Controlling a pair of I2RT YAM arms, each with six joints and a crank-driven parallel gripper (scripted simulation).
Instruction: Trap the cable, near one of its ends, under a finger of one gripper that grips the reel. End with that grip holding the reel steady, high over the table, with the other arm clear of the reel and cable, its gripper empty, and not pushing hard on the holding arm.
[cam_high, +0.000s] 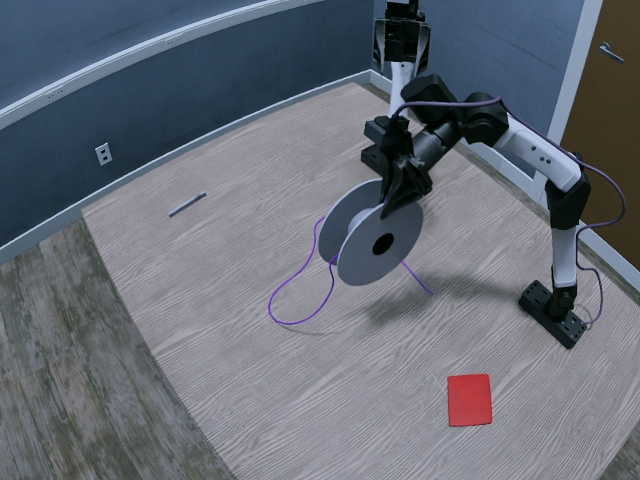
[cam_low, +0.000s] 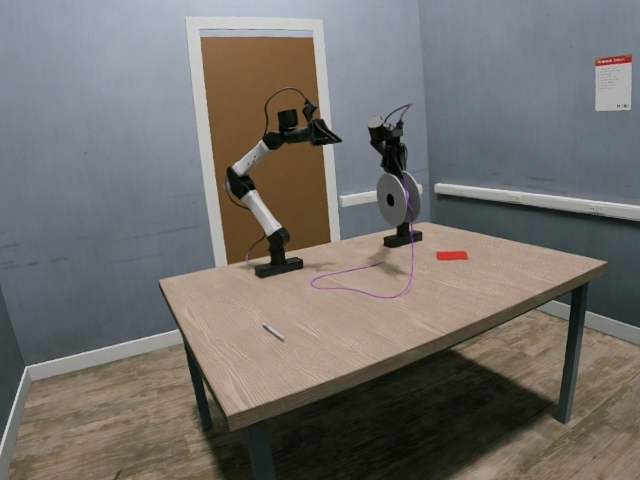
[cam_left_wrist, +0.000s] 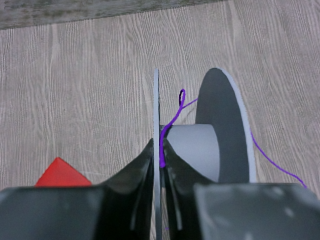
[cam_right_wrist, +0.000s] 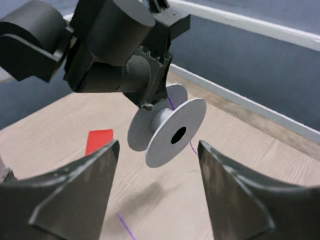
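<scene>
Now: the grey reel 8 cm below my left hand, 2 cm to the right of it and 1 cm behind it. From my left hand the other things lie so: thin grey rod 60 cm to the right, 37 cm below, 15 cm ahead.
</scene>
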